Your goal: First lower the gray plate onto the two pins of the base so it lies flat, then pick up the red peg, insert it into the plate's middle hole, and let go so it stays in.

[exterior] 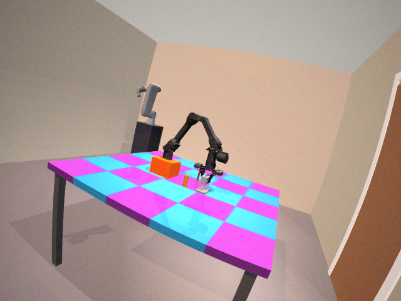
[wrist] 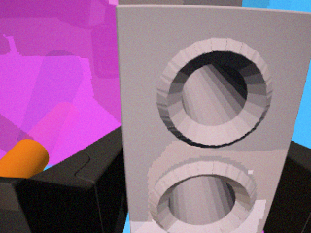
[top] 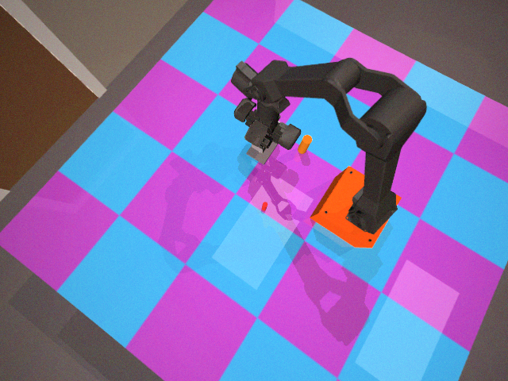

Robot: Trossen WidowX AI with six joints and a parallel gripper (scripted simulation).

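Now: the base 50 mm below my gripper tip. From my gripper tip the other things lie so: red peg (180 mm to the left, 120 mm behind, 20 mm below); then gray plate (30 mm above); then orange cylinder (110 mm behind, 60 mm to the right, 20 mm below).
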